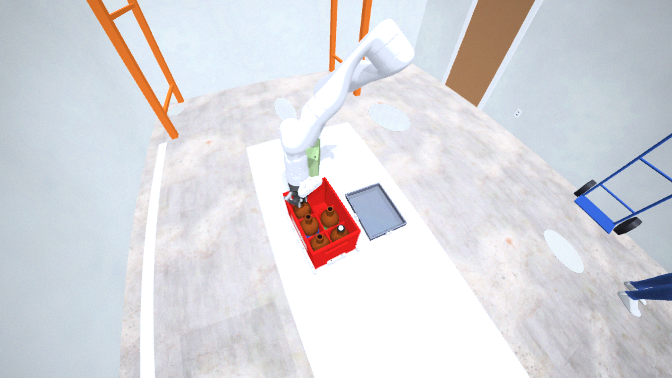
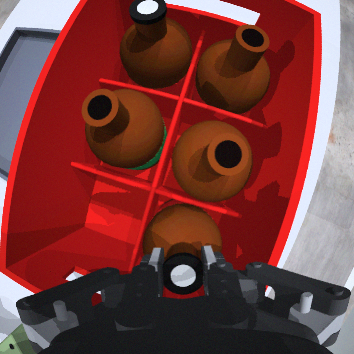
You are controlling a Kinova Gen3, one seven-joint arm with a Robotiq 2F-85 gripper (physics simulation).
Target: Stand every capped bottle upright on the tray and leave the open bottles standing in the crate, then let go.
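Note:
The red crate holds brown bottles in five compartments; the sixth is empty. My gripper is shut on a capped bottle at its neck, just under the black cap with white top. This bottle stands in the crate's near-arm corner compartment. A second capped bottle stands at the crate's far end. Open bottles stand beside it and in the middle row. The grey tray is empty.
The tray lies close beside the crate on the white table. A green block stands behind the crate by the arm. Orange uprights, a blue hand truck and a person's legs are away from the table.

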